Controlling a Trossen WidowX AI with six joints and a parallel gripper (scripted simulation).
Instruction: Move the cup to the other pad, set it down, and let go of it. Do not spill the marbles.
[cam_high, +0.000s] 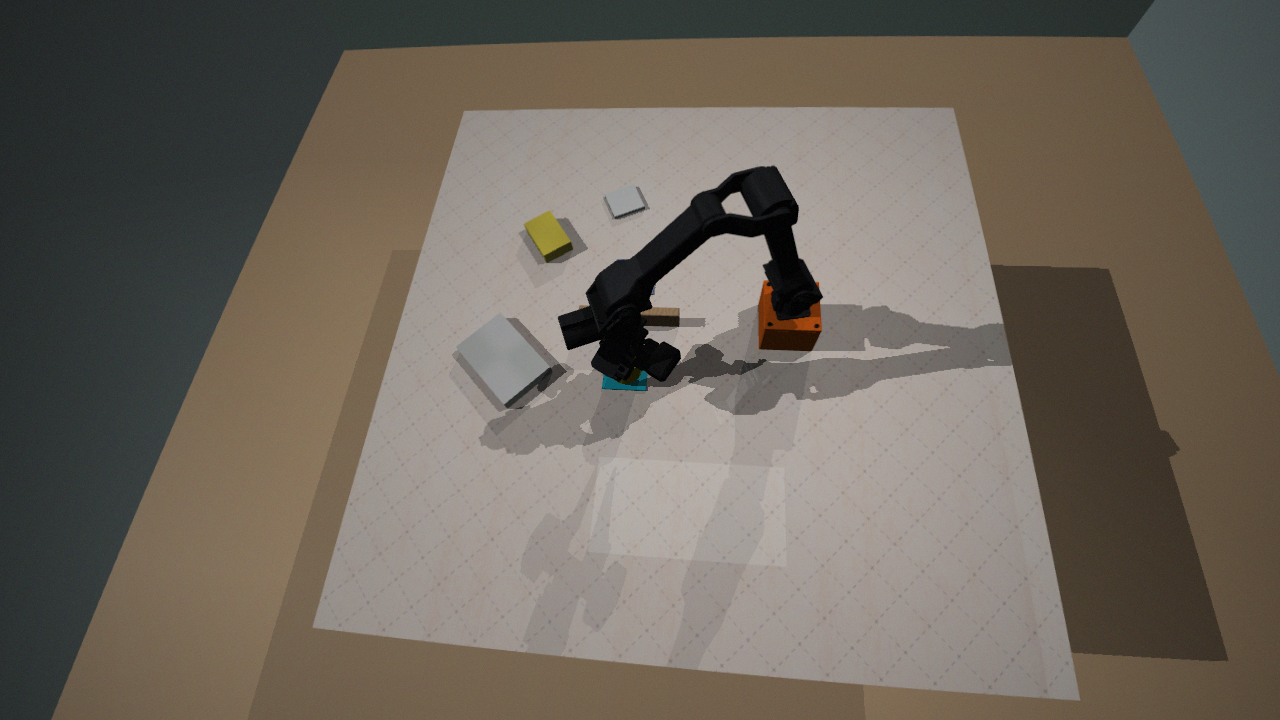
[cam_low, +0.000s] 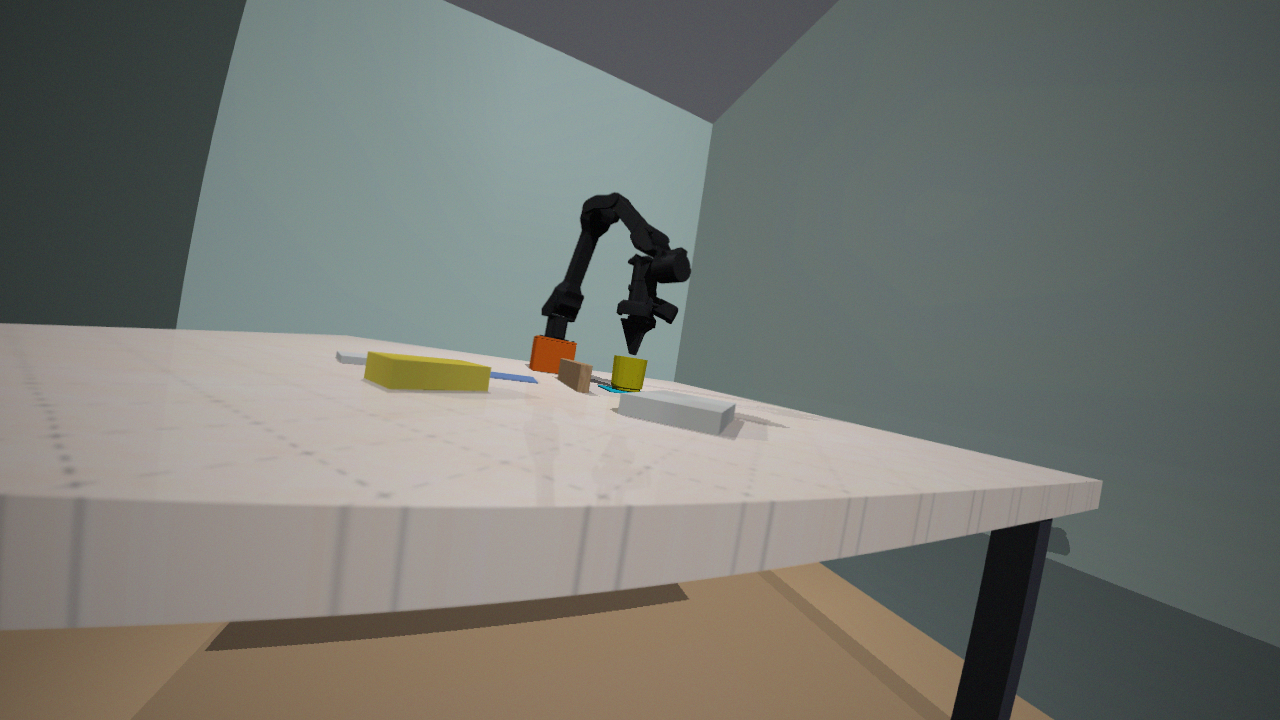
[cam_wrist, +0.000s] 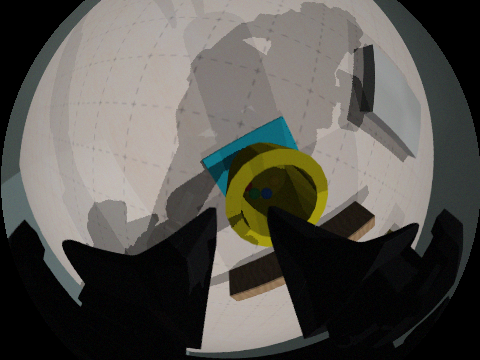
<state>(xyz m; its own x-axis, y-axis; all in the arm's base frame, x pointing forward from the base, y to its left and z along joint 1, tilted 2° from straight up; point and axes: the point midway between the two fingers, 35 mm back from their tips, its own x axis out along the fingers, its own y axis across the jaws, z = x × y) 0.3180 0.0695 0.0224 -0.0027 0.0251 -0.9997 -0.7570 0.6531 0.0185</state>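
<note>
Right now my gripper tip is 2 cm short of the cup, 2 cm to the left of it and 4 cm above it. Also, from my gripper tip: grey block: 28 cm ahead, 8 cm to the right, 7 cm below; then wooden bar: 13 cm to the right, 7 cm below; then teal pad: 2 cm ahead, 2 cm to the right, 9 cm below.
</note>
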